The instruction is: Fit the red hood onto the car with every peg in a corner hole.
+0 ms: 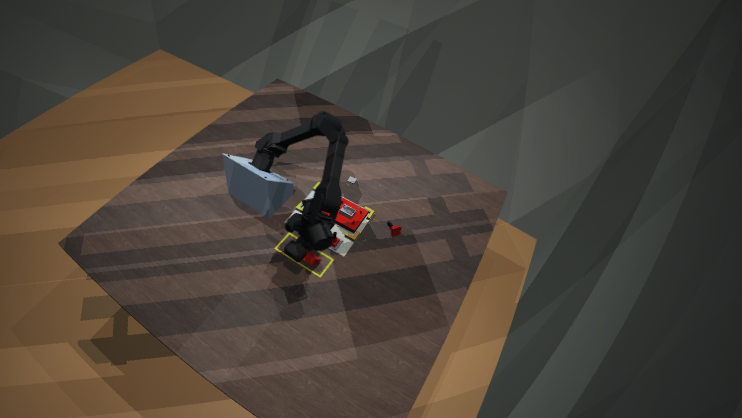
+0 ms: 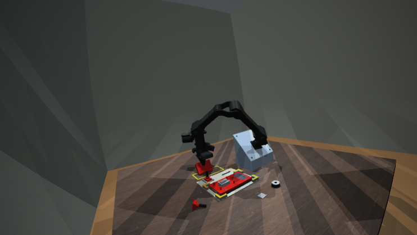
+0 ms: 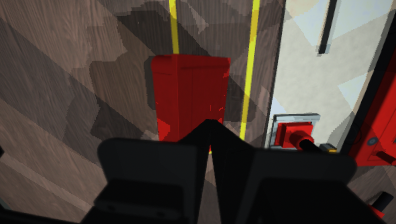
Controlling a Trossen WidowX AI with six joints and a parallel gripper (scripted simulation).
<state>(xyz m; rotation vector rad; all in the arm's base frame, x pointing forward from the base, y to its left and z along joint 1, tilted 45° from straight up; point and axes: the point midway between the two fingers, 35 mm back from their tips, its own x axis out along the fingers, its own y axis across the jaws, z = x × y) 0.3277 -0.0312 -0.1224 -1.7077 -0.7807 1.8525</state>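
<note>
My gripper tip is now 20 mm to the left of the red hood and 20 mm above it. From my gripper tip the other things lie so: black ring: 200 mm behind, 380 mm to the left, 40 mm below; then grey engine block: 10 mm behind, 230 mm to the left, 30 mm below.
</note>
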